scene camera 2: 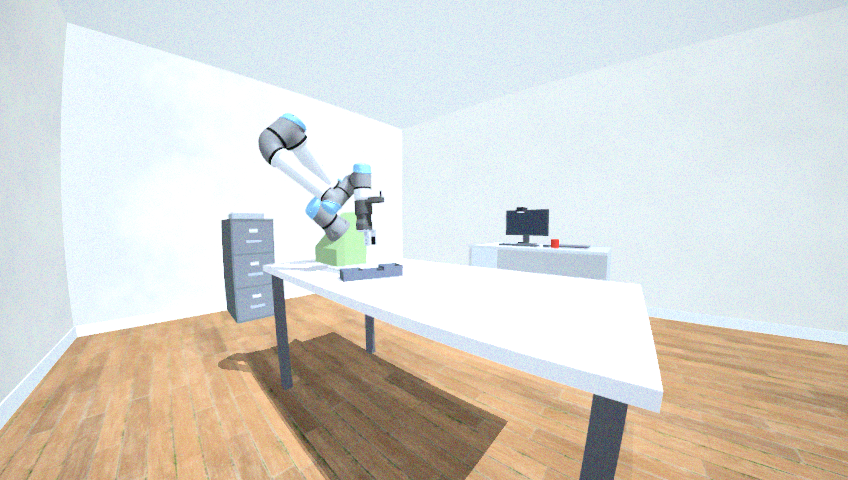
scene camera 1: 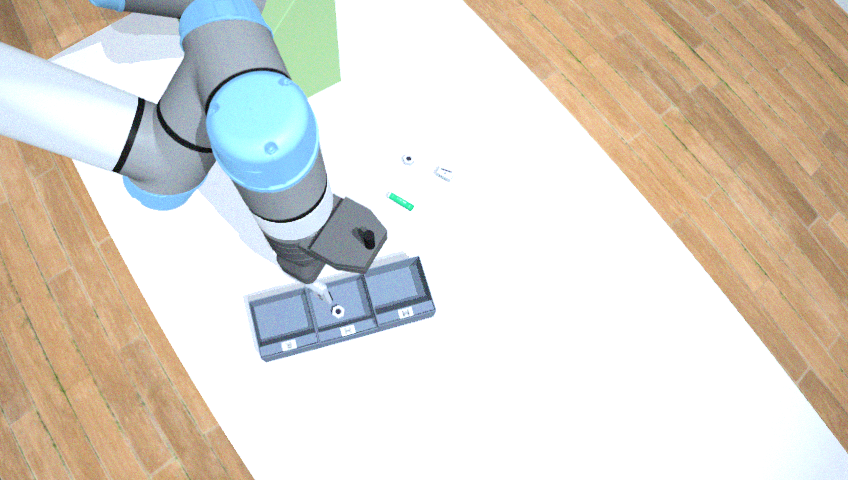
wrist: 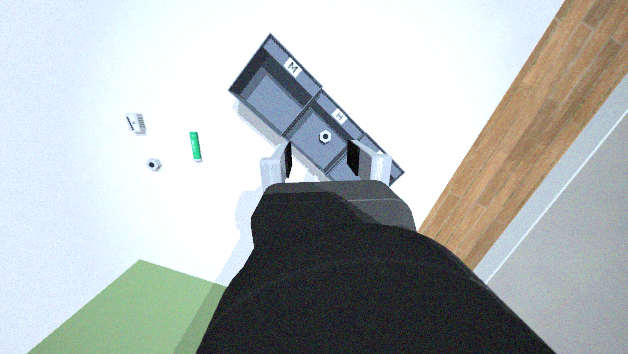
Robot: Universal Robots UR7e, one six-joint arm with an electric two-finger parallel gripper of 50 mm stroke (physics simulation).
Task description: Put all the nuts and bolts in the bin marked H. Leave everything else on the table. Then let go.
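Places are measured from the arm's base along level axes (x left, y back, z up), in centimetres.
Where they show: gripper, between the fingertips: (scene camera 2: 370, 245) (scene camera 1: 336, 278) (wrist: 319, 153); arm's base, origin of its link: (scene camera 2: 339, 231).
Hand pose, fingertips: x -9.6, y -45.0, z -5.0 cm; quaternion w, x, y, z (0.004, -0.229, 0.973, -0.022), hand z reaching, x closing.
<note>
Each offset is from my fingertips to the top centre of the thing. "*": to the spot under its first point.
The bin marked H @(* dx +2.1, dy -0.3, dz -12.7 cm) (scene camera 1: 355, 295) (wrist: 308, 126) is the middle compartment of a grey-blue three-part tray @(dx -0.7, dy -1.3, dz -8.8 cm) (scene camera 2: 368, 274). A silver nut @(dx -1.3, dy -1.1, dz -11.9 cm) (scene camera 1: 337, 311) (wrist: 325, 136) lies inside it. Another silver nut @(dx +21.2, dy +14.2, dz -12.6 cm) (scene camera 1: 407, 159) (wrist: 153, 164) lies on the white table, near the green stick and the sharpener. My gripper (scene camera 2: 370, 239) (wrist: 319, 153) is open and empty, high above the table by the tray's back edge. In scene camera 1 the arm and gripper body hide part of the table behind the tray. No bolt can be made out.
A green stick @(dx +16.1, dy +8.7, dz -12.4 cm) (scene camera 1: 400, 201) (wrist: 195, 146) and a silver sharpener-like block @(dx +24.8, dy +8.9, dz -12.3 cm) (scene camera 1: 443, 173) (wrist: 135, 123) lie on the table. The tray's M compartment @(* dx +7.5, dy -2.0, dz -12.7 cm) (scene camera 1: 392, 285) (wrist: 272, 100) and other end compartment @(* dx -8.6, dy +2.5, dz -12.7 cm) (scene camera 1: 282, 318) flank bin H. The green robot base (scene camera 1: 318, 53) (scene camera 2: 342, 254) (wrist: 135, 310) stands behind.
</note>
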